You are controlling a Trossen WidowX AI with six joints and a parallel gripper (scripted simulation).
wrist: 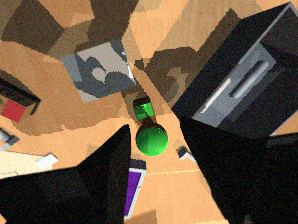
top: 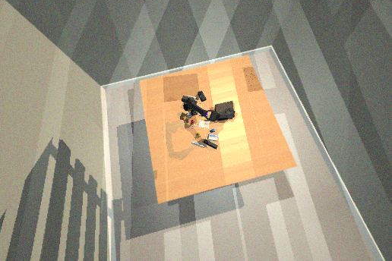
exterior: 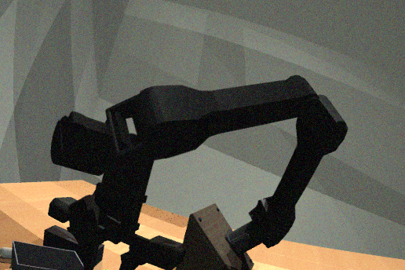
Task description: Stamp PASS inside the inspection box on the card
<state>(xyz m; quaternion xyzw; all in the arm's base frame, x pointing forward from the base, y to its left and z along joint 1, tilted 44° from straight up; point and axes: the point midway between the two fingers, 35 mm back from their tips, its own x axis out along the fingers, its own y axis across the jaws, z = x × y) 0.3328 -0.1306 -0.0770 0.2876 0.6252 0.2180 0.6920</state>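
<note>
Now: gripper tip 20 mm above the green stamp, 10 mm to the right of it and 10 mm past it. Round my gripper tip: red stamp 130 mm to the left, 40 mm ahead, 20 mm below; then purple ink pad 100 mm behind, 60 mm to the left, 40 mm below; then dark tray 90 mm to the right, 30 mm below.
</note>
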